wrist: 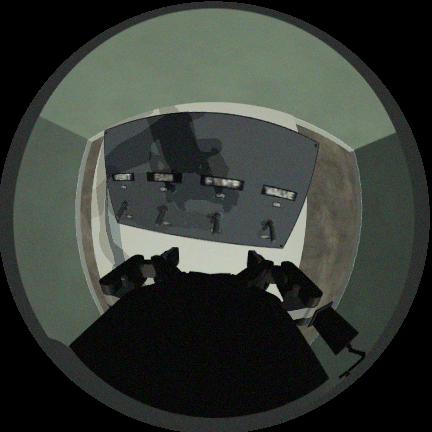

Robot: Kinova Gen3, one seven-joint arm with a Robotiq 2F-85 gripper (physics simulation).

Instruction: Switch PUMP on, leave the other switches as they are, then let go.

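Frame: origin at the arm's base, x right, y up, z back, level; metres.
Where they show: gripper, fingertip midpoint: (212,256).
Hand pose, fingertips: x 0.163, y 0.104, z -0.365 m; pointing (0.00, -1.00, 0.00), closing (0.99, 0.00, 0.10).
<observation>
After its pixels a point has its place.
A dark grey switch panel (260,150) {z -0.523, x 0.258, y 0.049 m} lies tilted in the wrist view with four labelled toggles in a row. The PUMP label (222,183) {z -0.471, x 0.186, y 0.015 m} is blurred and partly in shadow, third from the left; the PUMP switch (216,223) {z -0.396, x 0.169, y 0.006 m} stands below it as a short dark lever. The VENT switch (122,210) {z -0.440, x -0.060, y 0.002 m} and FAN switch (161,215) {z -0.419, x 0.055, y 0.004 m} are to its left, the VALVE switch (270,230) {z -0.372, x 0.281, y 0.003 m} to its right. I cannot tell the switch positions surely. My gripper (212,256) {z -0.365, x 0.163, y 0.104 m} is open and empty, its fingertips apart, showing below the panel's lower edge and clear of the levers.
A pale surface (210,257) {z -0.281, x 0.141, y -0.113 m} shows beneath the panel, with a brown tabletop (332,200) at the right. Green walls (215,55) surround it. The arm's shadow falls across the left and middle of the panel. A dark flat object (335,330) shows at the lower right.
</observation>
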